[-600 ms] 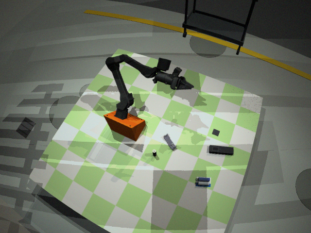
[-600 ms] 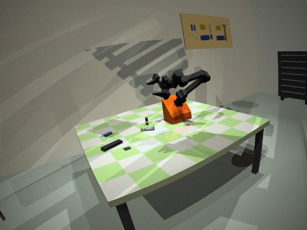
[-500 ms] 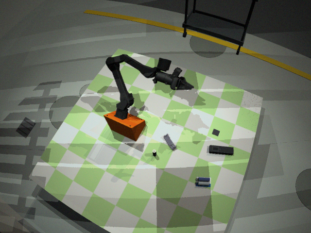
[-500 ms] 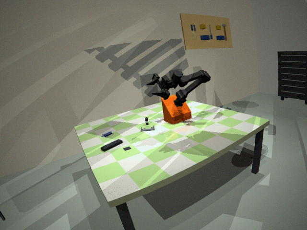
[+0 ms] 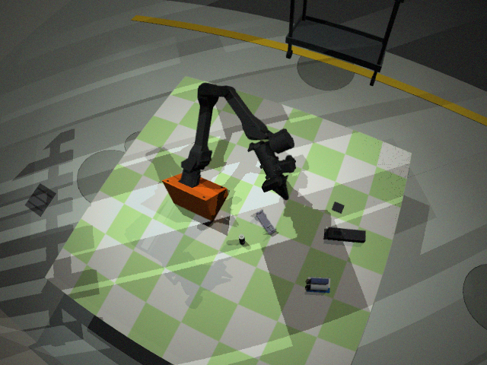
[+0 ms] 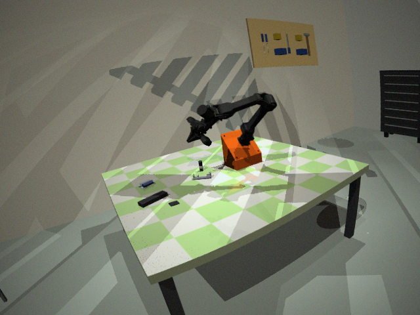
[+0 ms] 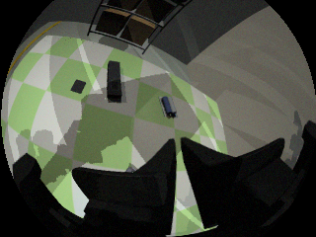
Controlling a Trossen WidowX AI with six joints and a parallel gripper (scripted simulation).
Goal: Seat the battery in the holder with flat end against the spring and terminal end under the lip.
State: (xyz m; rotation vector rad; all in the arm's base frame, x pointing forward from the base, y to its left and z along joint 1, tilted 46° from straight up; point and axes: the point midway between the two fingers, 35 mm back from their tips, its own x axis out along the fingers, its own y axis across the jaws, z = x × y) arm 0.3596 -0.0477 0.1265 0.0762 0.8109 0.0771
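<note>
The battery is 20 cm below my gripper tip, 14 cm to the right of it and 12 cm behind it. The rest, counted from my gripper tip: black square: 23 cm below, 19 cm ahead, 16 cm to the left; then black bar: 26 cm ahead, 22 cm below, 5 cm to the left; then blue-and-white battery pack: 23 cm ahead, 22 cm below, 18 cm to the right.
</note>
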